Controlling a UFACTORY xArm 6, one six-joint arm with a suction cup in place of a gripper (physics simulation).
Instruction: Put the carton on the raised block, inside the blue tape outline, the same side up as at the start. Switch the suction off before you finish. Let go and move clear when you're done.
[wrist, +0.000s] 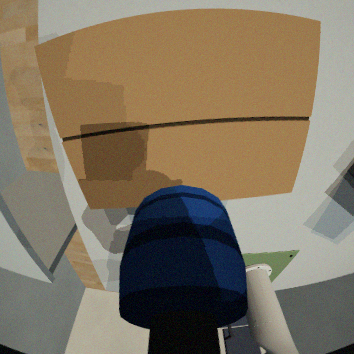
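Pixels of known places: hand at its tool point: (180, 224); arm's base at its link origin: (250, 273).
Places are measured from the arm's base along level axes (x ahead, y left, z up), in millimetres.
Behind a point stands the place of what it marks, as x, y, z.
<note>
The carton (215, 75) @(498, 209, 126) is a large tan box with a dark seam line across its top face, filling much of the upper wrist view. My blue suction cup (183, 188) points at the carton's near edge, and its tip overlaps that edge in the picture. The cup looks open, with nothing plainly held. Its shadow falls on the carton's left part, close to the tip. The cup hides the middle of the near edge, so any contact is not plain. The raised block and the blue tape outline cannot be made out.
A wooden surface (22, 100) runs along the left, above a grey-brown panel (37, 220) with dark edges. A green plate (282, 260) @(57, -87, 0) and a pale cylinder (267, 305) @(49, 6, 116) are at the lower right. A dark object (345, 192) with greyish patches beside it is at the right edge.
</note>
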